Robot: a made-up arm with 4 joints. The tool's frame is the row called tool.
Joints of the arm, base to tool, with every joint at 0 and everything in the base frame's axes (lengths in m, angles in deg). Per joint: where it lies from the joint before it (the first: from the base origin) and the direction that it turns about. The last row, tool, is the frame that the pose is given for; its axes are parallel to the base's.
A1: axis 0 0 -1 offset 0 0 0.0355
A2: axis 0 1 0 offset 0.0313 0.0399 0.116
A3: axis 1 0 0 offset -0.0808 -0.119 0.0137
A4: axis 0 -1 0 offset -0.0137 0.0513 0.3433
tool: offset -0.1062 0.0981 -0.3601
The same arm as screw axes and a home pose.
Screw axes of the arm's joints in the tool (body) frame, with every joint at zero. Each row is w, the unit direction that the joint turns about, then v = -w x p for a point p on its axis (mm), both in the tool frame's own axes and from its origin. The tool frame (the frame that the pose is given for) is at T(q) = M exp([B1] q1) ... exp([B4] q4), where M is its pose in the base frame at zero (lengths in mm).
B1 = (0, 0, -1, 70.3, 169.4, 0)
B2 = (0, 1, 0, -3.1, 0, 200.7)
B3 = (1, 0, 0, 0, 16.8, 149.4)
B4 = (0, -1, 0, 360.1, 0, -106.2)
M =
1 0 0 -169.4
0 1 0 70.3
0 0 1 148.4
0 0 0 1

